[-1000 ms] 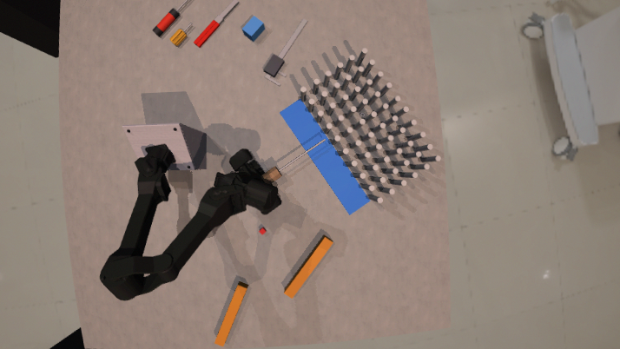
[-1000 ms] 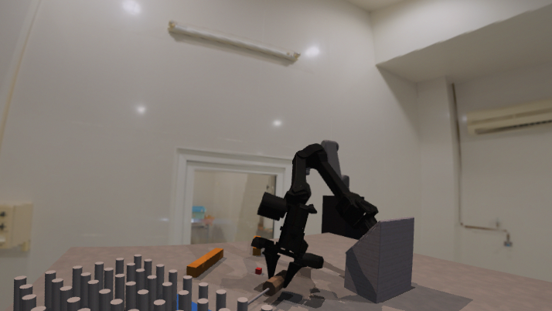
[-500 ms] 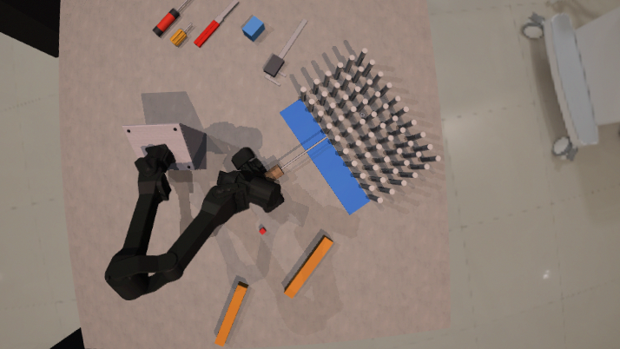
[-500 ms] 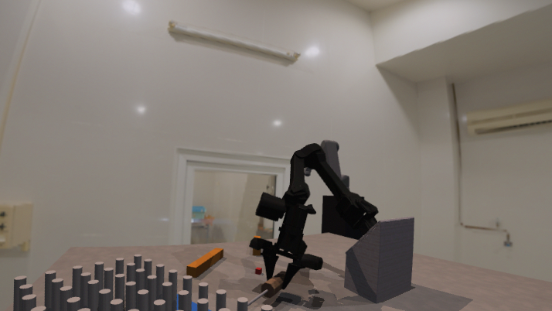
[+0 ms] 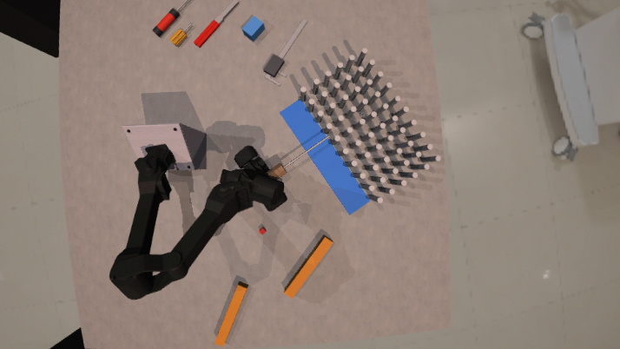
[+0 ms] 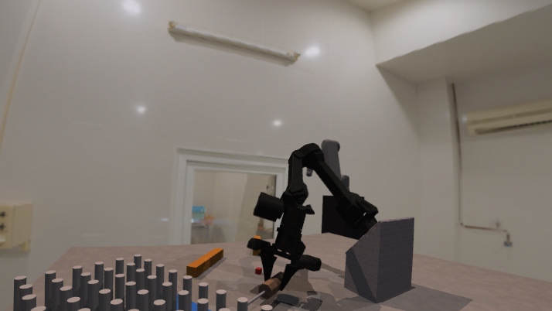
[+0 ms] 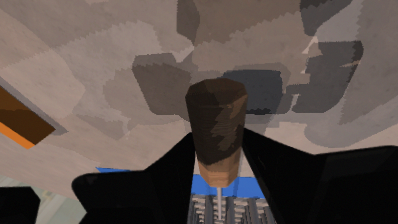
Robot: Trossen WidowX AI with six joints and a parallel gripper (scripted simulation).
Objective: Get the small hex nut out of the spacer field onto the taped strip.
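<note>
The blue taped strip is 170 mm ahead of my gripper tip, 40 mm to the left of it and 30 mm below it. From my gripper tip the other things lie so: hex nut 310 mm ahead, 150 mm to the left, 30 mm below; then red cube 60 mm behind, 170 mm to the right, 20 mm below; then hook tool 90 mm ahead, 50 mm to the left.
</note>
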